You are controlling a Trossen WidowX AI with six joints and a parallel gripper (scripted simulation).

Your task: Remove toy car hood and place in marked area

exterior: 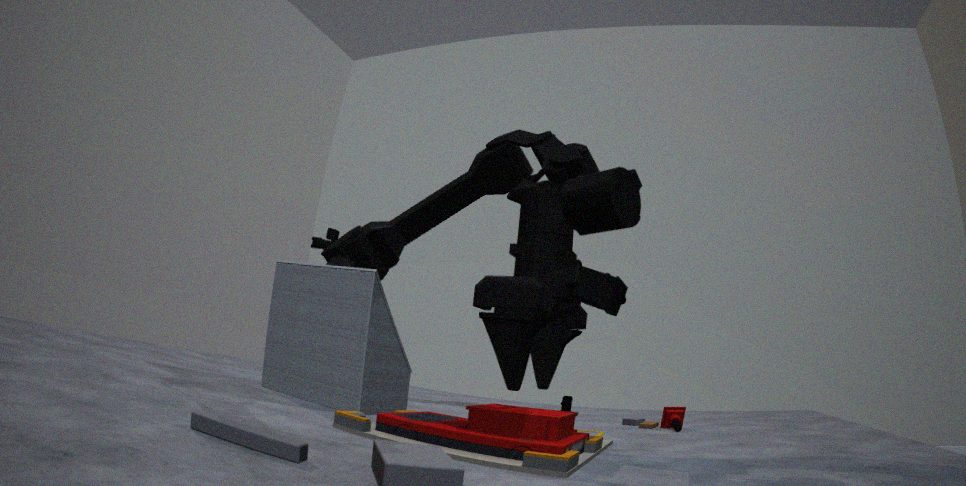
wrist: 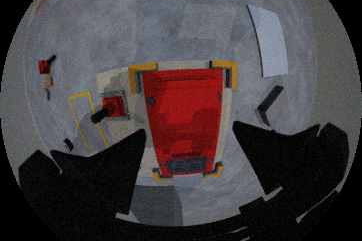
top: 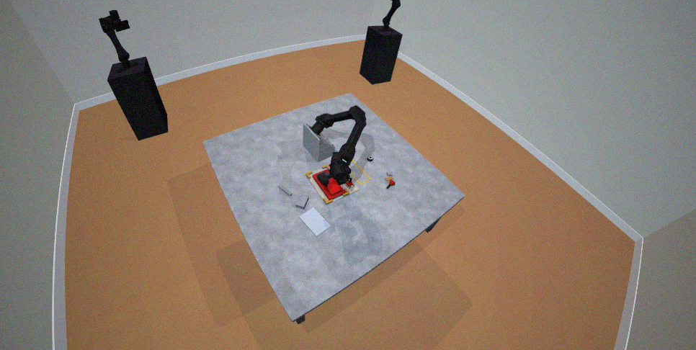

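The red hood is 3 cm below my gripper tip. Also, from my gripper tip: white sheet 14 cm ahead, 18 cm to the right, 7 cm below; then grey bar 11 cm behind, 25 cm to the right, 6 cm below; then grey block 19 cm to the right, 6 cm below.
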